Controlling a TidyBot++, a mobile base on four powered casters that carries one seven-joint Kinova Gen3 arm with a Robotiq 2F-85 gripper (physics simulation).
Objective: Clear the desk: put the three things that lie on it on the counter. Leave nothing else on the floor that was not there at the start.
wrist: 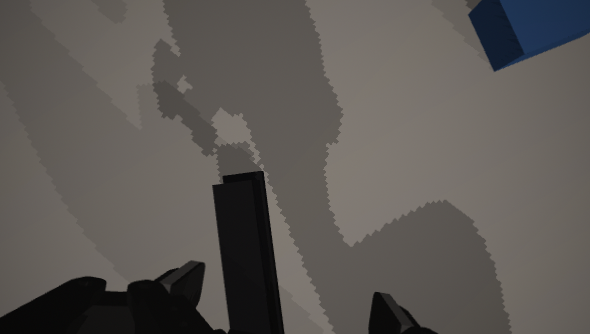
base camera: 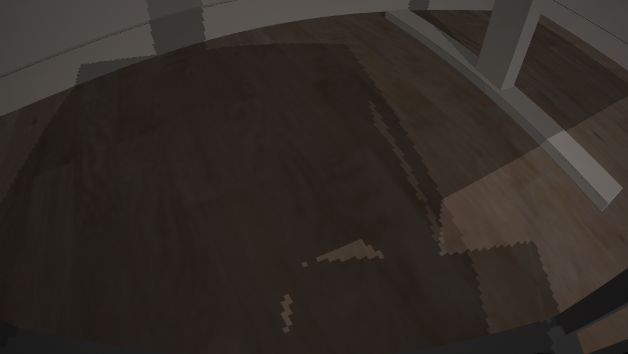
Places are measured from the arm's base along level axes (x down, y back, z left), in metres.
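Pixels of known places: gripper, fingertip midpoint: (wrist: 286,296).
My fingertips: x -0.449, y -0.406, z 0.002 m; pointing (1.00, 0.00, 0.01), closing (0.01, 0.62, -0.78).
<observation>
Ahead of a thing's pixels: the offset from my fingertips to its top centre. "pt": to the spot under its first point. Level surfaces: height alone.
A long black box-shaped thing {dx +0.072, dy -0.010, dz +0.037 m} (wrist: 242,250) lies on the pale desk top {dx +0.125 m} (wrist: 425,135) in the wrist view, running from the middle down past the lower edge. My gripper (wrist: 286,296) is open. Its two fingers stand on either side of the black thing's lower part, the left finger closer to it. How high the fingertips are above the desk is hard to tell. Part of a blue block {pt dx +0.086, dy -0.058, dz -0.268 m} (wrist: 545,25) shows at the top right corner, on the desk and apart from the black thing. A third thing on the desk and the counter do not show in either view.
In the base camera view a white post (base camera: 507,45) rises from a long white foot bar (base camera: 530,115) on the wooden floor {dx +0.846 m} (base camera: 410,95) at the right. A pale wall (base camera: 100,30) runs along the back. Dark shadows cover much of the floor and desk top.
</observation>
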